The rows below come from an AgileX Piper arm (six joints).
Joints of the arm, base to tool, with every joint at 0 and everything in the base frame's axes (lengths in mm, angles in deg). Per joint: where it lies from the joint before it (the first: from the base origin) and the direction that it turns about. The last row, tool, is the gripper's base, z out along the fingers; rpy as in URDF.
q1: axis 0 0 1 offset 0.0 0.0 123.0
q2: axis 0 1 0 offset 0.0 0.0 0.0
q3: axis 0 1 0 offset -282.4 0.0 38.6
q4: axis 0.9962 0 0.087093 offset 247.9 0.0 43.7
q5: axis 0 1 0 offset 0.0 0.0 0.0
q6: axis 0.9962 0 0.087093 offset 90.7 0.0 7.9
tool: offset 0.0 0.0 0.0 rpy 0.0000 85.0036 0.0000
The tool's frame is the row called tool.
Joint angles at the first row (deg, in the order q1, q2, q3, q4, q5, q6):
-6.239, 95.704, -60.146, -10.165, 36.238, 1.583
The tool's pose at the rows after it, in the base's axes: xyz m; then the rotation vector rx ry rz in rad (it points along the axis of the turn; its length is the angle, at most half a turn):
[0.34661 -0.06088 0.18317 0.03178 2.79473 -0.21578]
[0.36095 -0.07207 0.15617 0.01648 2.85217 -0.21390]
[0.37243 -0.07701 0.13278 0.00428 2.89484 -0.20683]
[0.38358 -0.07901 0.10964 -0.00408 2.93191 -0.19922]
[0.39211 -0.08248 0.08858 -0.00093 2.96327 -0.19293]
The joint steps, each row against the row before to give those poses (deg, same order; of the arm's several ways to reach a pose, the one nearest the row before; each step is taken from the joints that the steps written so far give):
-2.196, 7.031, -3.620, 0.070, -0.273, -1.584
-1.465, 6.248, -2.830, 0.391, -0.351, -2.184
-0.470, 5.158, -2.490, 0.177, -0.303, -0.941
0.000, 5.021, -2.703, 0.000, -0.201, -0.204
-0.273, 4.418, -2.503, 0.000, -0.131, -0.049

